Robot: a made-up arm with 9 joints. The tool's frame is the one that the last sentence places.
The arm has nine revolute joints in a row. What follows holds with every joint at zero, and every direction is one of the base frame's.
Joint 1 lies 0.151 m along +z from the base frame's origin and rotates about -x.
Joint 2 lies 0.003 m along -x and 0.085 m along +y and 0.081 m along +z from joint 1 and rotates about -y.
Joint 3 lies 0.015 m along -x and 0.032 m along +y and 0.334 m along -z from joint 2 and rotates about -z.
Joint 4 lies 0.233 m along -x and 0.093 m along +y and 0.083 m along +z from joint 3 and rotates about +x.
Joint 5 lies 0.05 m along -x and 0.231 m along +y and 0.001 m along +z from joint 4 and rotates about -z.
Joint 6 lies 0.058 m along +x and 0.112 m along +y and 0.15 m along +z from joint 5 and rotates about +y.
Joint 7 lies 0.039 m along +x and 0.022 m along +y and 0.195 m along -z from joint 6 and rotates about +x.
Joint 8 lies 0.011 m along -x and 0.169 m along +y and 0.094 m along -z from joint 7 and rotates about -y.
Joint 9 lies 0.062 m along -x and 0.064 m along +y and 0.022 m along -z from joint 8 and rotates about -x.
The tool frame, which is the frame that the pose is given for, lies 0.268 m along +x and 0.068 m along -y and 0.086 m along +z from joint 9; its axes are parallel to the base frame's.
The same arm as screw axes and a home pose.
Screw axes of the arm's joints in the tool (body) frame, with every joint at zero. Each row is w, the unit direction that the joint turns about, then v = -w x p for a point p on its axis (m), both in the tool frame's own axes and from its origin. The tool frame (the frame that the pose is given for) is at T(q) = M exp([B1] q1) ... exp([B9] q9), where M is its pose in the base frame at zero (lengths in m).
B1 = (-1, 0, 0, 0, -0.244, -0.74)
B2 = (0, -1, 0, 0.325, 0, -0.006)
B3 = (0, 0, -1, 0.623, -0.009, 0)
B4 = (1, 0, 0, 0, 0.074, 0.53)
B5 = (0, 0, -1, 0.299, -0.292, 0)
B6 = (0, 1, 0, -0.225, 0, -0.234)
B7 = (1, 0, 0, 0, 0.03, 0.165)
B8 = (0, -1, 0, -0.064, 0, 0.206)
B9 = (-1, 0, 0, 0, 0.086, 0.068)
M: xyz -0.009 0.74 -0.093 (m) quaternion w x y z 1 0 0 0

